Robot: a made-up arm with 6 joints.
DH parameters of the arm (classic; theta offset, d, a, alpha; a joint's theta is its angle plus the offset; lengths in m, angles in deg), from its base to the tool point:
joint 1: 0 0.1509 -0.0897 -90
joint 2: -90 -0.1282 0.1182 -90
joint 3: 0 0.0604 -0.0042 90
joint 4: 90 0.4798 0.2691 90
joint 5: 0 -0.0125 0.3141 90
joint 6: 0 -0.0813 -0.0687 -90
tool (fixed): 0 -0.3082 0 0
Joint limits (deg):
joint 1: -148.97..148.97
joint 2: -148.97..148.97
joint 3: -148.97..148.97
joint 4: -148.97..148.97
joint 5: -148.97..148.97
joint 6: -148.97..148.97
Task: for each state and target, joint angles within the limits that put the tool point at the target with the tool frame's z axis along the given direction. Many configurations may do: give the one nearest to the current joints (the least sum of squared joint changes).
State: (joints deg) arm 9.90 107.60 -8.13 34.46 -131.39 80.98
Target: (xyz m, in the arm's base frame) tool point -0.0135 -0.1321 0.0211 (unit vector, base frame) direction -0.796 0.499 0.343
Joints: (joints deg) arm -26.45 134.41 -45.77 26.89 -131.00 108.71
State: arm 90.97 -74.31 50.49 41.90 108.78 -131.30
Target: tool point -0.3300 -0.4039 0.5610 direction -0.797 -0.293 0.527
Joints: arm 76.90 -69.86 53.82 32.89 66.82 -89.58
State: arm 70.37 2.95 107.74 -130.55 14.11 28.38
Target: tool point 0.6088 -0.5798 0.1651 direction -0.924 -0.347 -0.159
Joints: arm 73.53 -50.40 108.90 -146.03 -51.75 6.03
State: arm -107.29 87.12 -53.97 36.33 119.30 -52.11
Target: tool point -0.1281 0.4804 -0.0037 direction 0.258 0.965 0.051
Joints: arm -81.67 99.82 -69.65 38.64 87.12 -83.82
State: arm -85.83 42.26 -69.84 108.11 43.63 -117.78
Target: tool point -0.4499 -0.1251 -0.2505 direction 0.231 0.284 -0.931
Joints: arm -93.05 -12.67 -93.37 121.54 87.77 -123.94
